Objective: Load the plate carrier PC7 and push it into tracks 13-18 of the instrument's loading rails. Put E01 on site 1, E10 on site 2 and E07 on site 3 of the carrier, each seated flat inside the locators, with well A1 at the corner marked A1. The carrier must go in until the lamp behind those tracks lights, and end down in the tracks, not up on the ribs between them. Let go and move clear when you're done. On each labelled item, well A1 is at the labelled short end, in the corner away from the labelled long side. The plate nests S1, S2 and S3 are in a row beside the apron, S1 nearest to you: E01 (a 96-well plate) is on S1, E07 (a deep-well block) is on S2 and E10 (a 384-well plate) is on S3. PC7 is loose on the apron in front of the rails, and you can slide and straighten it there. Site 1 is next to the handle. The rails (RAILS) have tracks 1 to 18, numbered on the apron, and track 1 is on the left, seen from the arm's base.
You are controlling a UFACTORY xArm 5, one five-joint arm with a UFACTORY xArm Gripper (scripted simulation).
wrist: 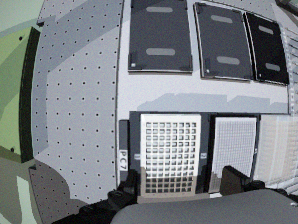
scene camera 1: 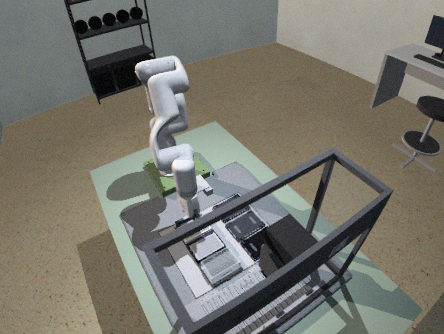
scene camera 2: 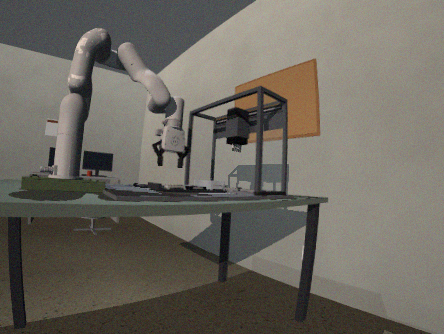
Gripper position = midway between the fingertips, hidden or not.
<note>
In view: the gripper [scene camera 2: 170, 167], a 96-well plate E01 [wrist: 174, 137], a plate E10 [wrist: 232, 138], a pale block [scene camera 1: 226, 253], a plate carrier PC7 [wrist: 129, 129], a nest S2 [wrist: 218, 38] and a nest S3 [wrist: 268, 48].
The gripper also shows in the wrist view [wrist: 181, 183].
</note>
